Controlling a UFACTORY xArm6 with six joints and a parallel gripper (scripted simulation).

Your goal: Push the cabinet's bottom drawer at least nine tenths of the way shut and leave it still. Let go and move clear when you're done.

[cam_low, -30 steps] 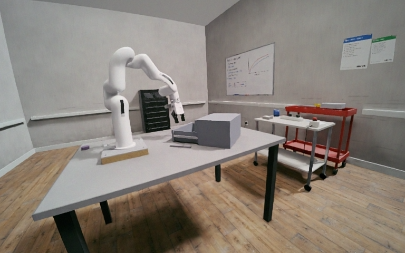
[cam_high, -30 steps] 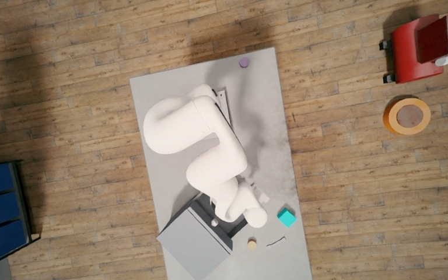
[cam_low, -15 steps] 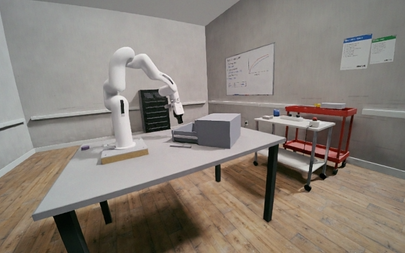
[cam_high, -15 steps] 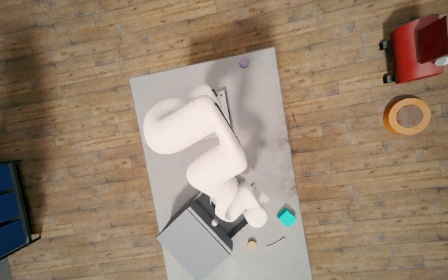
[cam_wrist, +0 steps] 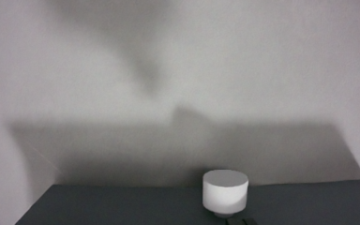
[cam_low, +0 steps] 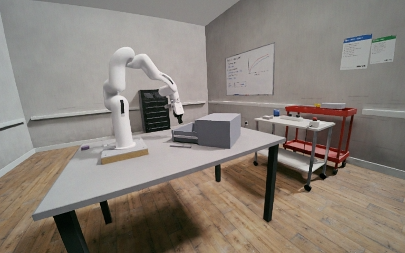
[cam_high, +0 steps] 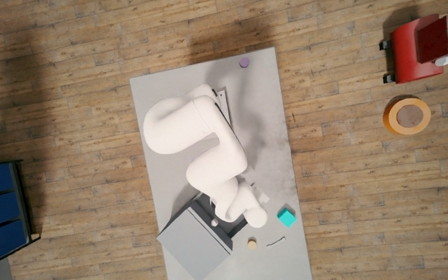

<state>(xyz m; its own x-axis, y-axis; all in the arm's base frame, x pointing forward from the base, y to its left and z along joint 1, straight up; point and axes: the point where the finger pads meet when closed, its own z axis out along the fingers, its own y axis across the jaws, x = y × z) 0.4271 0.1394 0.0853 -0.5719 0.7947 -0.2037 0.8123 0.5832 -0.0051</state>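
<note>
Now: the drawer 100 mm to the right of my hand, 100 mm below it and 80 mm ahead of it. Round my hand: teal cube 220 mm to the left, 200 mm ahead, 110 mm below; thin grey strip 240 mm to the right, 120 mm below, 100 mm behind; grey cabinet 190 mm to the right, 140 mm ahead, 50 mm below.
</note>
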